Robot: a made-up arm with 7 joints. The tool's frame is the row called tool.
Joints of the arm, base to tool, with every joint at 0 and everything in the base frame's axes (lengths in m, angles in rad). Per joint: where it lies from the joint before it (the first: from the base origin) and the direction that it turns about. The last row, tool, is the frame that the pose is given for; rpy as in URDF.
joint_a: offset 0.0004 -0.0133 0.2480 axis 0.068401 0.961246 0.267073
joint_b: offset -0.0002 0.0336 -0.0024 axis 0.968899 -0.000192 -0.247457
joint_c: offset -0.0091 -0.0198 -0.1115 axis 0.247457 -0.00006 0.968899
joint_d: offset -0.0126 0.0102 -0.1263 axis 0.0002 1 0.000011
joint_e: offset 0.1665 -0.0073 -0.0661 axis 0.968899 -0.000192 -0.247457
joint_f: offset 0.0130 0.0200 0.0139 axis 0.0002 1 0.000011
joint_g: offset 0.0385 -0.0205 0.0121 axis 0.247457 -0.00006 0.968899
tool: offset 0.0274 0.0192 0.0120 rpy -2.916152 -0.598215 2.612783
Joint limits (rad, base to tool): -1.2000..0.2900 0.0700..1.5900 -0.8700..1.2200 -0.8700..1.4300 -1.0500..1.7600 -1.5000..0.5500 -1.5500..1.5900
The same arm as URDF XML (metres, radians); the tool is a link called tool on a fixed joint. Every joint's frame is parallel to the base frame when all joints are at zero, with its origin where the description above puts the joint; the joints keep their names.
<robot name="arm">
<joint name="joint_a" type="revolute"><parent link="base"/><child link="link1"/><origin xyz="0.0004 -0.0133 0.248" rpy="0 0 0"/><axis xyz="0.068403 0.961235 0.26711"/><limit lower="-1.2" upper="0.29"/></joint>
<joint name="joint_b" type="revolute"><parent link="link1"/><child link="link2"/><origin xyz="-0.0002 0.0336 -0.0024" rpy="0 0 0"/><axis xyz="0.968889 -0.0002 -0.247497"/><limit lower="0.07" upper="1.59"/></joint>
<joint name="joint_c" type="revolute"><parent link="link2"/><child link="link3"/><origin xyz="-0.0091 -0.0198 -0.1115" rpy="0 0 0"/><axis xyz="0.247497 -0.0001 0.968889"/><limit lower="-0.87" upper="1.22"/></joint>
<joint name="joint_d" type="revolute"><parent link="link3"/><child link="link4"/><origin xyz="-0.0126 0.0102 -0.1263" rpy="0 0 0"/><axis xyz="0.0002 1 0"/><limit lower="-0.87" upper="1.43"/></joint>
<joint name="joint_e" type="revolute"><parent link="link4"/><child link="link5"/><origin xyz="0.1665 -0.0073 -0.0661" rpy="0 0 0"/><axis xyz="0.968889 -0.0002 -0.247497"/><limit lower="-1.05" upper="1.76"/></joint>
<joint name="joint_f" type="revolute"><parent link="link5"/><child link="link6"/><origin xyz="0.013 0.02 0.0139" rpy="0 0 0"/><axis xyz="0.0002 1 0"/><limit lower="-1.5" upper="0.55"/></joint>
<joint name="joint_g" type="revolute"><parent link="link6"/><child link="link7"/><origin xyz="0.0385 -0.0205 0.0121" rpy="0 0 0"/><axis xyz="0.247497 -0.0001 0.968889"/><limit lower="-1.55" upper="1.59"/></joint>
<joint name="tool_joint" type="fixed"><parent link="link7"/><child link="tool"/><origin xyz="0.0274 0.0192 0.012" rpy="-2.9162 -0.5982 2.6128"/></joint>
<link name="base"/>
<link name="link1"/>
<link name="link2"/>
<link name="link3"/>
<link name="link4"/>
<link name="link5"/>
<link name="link6"/>
<link name="link7"/>
<link name="tool"/>
</robot>

